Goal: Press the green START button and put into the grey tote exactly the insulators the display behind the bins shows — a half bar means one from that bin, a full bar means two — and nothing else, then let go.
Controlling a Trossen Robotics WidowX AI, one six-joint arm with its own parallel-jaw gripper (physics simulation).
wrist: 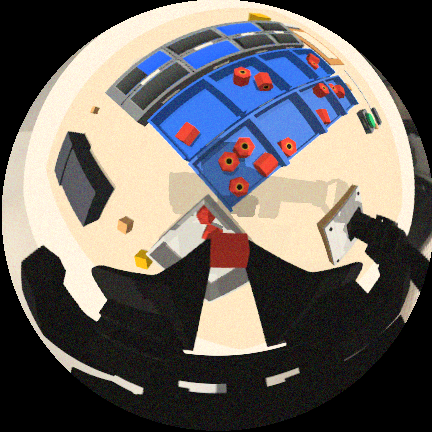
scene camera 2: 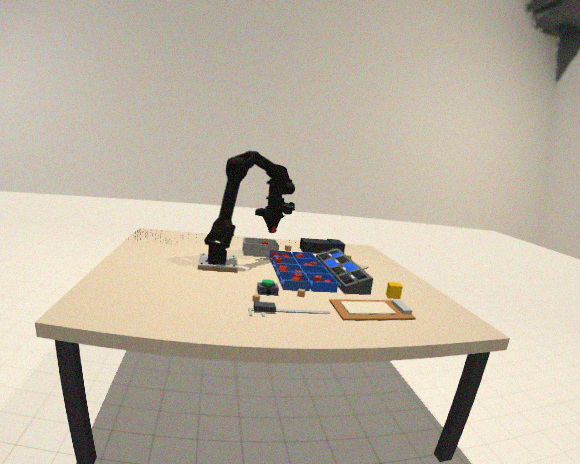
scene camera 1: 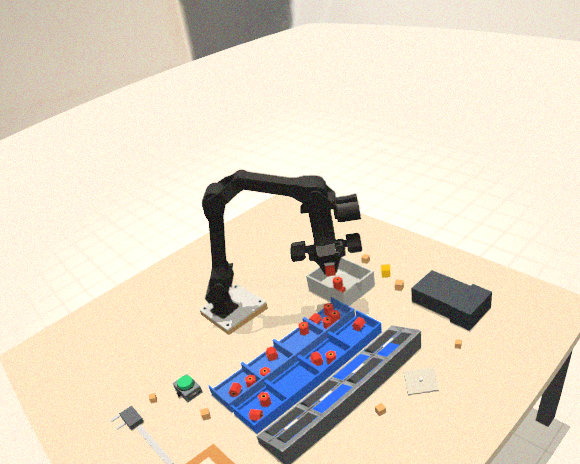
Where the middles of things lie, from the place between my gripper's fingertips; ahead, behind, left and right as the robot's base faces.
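The grey tote (scene camera 1: pixel 357 279) is 9 cm below my hand, 3 cm behind it and 7 cm to the left of it. Counting from that same hand, I find the dark box (scene camera 1: pixel 463 304) 8 cm below, 28 cm ahead and 16 cm to the left, while the grey display (scene camera 1: pixel 326 421) is 8 cm below, 23 cm ahead and 25 cm to the right.
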